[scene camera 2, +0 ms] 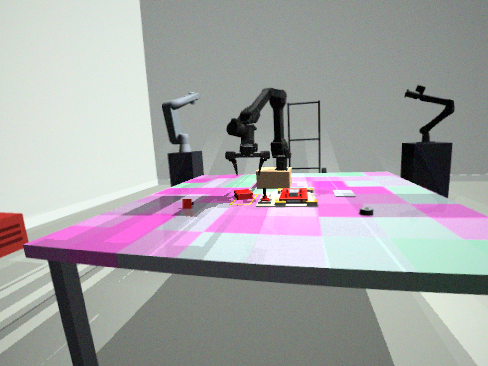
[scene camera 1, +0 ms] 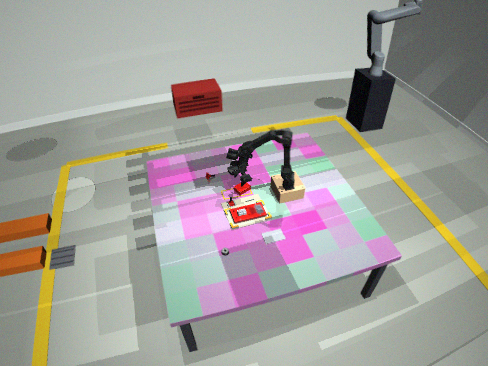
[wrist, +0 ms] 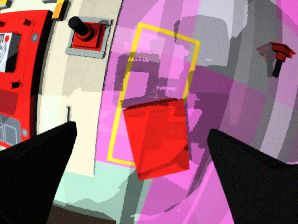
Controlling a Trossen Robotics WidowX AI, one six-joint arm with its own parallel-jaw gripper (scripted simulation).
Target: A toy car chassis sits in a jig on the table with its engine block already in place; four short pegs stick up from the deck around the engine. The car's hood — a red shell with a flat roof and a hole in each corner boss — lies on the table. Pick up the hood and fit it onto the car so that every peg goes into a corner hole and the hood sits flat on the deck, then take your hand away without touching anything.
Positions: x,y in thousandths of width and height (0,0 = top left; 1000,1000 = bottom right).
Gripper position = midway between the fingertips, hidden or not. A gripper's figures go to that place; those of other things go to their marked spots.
Scene:
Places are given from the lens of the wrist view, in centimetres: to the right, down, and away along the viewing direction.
my gripper (wrist: 485,592): 0, 1, 10
red hood (wrist: 529,583): 1, 2, 18

